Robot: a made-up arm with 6 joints.
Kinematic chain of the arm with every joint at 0, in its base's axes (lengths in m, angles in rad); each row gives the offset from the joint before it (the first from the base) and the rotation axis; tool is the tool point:
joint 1: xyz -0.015 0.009 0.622 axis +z
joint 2: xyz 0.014 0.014 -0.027 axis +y
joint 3: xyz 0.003 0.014 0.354 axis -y
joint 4: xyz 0 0.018 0 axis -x
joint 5: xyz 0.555 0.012 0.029 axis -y
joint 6: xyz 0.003 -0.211 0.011 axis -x
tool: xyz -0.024 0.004 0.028
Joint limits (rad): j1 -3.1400..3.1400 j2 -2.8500..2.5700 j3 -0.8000..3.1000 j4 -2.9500..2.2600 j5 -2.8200..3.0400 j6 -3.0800..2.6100
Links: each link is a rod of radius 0.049 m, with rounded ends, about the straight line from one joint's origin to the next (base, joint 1, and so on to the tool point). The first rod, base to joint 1, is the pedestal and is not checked.
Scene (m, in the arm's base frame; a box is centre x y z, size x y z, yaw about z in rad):
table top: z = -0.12
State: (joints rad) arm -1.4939 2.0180 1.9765 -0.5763 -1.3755 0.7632
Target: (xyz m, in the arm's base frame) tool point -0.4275 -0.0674 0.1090
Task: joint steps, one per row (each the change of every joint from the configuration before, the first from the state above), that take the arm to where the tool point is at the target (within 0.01 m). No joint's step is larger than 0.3 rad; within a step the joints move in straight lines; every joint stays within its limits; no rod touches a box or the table.
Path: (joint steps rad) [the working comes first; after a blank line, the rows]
Joints at the target: -2.6765 1.3098 -0.0305 -0.8104 -1.1564 0.8942
Straight joint move there: clear.

1: -0.1689 -0.1012 -0.2867 -0.0334 0.0313 0.0187
2: -0.1690 -0.1011 -0.2867 -0.0335 0.0313 0.0187
3: -0.1689 -0.1012 -0.2868 -0.0334 0.0313 0.0187
4: -0.1690 -0.1012 -0.2867 -0.0335 0.0313 0.0187
5: -0.1689 -0.1012 -0.2867 -0.0334 0.0313 0.0188
6: -0.1689 -0.1011 -0.2867 -0.0335 0.0313 0.0187
7: -0.1690 -0.1012 -0.2867 -0.0334 0.0313 0.0187

